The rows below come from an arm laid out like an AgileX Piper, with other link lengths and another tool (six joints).
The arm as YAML. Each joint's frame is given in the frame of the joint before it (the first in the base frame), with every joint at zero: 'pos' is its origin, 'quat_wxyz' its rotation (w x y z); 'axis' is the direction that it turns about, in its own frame. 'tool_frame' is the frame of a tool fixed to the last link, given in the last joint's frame.
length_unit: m
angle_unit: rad
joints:
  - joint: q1
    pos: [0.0, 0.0, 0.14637]
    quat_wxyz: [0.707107, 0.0, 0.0, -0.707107]
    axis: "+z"
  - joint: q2
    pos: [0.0, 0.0, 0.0]
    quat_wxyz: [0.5, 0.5, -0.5, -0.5]
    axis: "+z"
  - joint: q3
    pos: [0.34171, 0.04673, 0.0]
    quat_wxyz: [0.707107, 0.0, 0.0, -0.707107]
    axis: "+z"
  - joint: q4
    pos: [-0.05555, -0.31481, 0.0]
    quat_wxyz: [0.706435, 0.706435, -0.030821, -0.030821]
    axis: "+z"
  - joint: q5
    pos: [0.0, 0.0, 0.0]
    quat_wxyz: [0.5, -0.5, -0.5, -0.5]
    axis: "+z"
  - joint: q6
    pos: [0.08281, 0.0, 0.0]
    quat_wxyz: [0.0, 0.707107, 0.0, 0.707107]
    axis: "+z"
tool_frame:
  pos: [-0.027, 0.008, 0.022]
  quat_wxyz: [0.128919, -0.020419, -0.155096, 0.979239]
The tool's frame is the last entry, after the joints.
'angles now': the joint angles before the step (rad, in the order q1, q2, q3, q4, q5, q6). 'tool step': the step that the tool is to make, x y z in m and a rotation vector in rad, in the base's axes. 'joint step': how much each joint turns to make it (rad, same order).
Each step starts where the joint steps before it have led.
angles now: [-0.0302, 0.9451, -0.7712, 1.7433, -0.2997, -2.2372]
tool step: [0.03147, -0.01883, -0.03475, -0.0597, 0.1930, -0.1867]
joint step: [-0.0040, 0.1452, -0.0152, 0.0233, -0.1985, -0.0658]
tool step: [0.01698, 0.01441, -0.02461, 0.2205, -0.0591, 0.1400]
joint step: [-0.0012, 0.0331, 0.0296, 0.0025, 0.2108, 0.1929]
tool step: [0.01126, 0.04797, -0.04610, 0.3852, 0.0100, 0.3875]
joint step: [0.0000, 0.0257, 0.0895, -0.0842, 0.5060, 0.3142]
